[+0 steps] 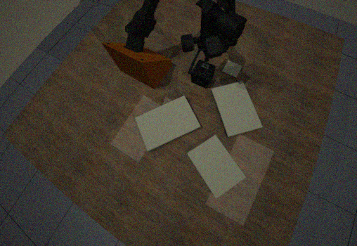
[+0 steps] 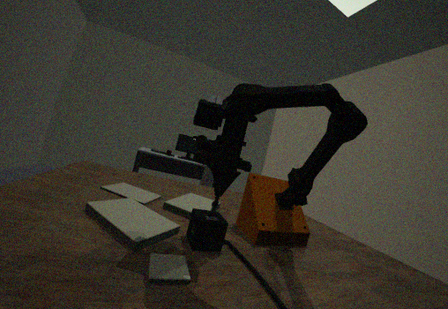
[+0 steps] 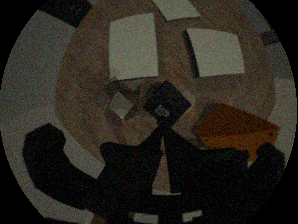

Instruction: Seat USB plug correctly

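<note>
The USB plug lies 20 mm below my gripper tip.
</note>
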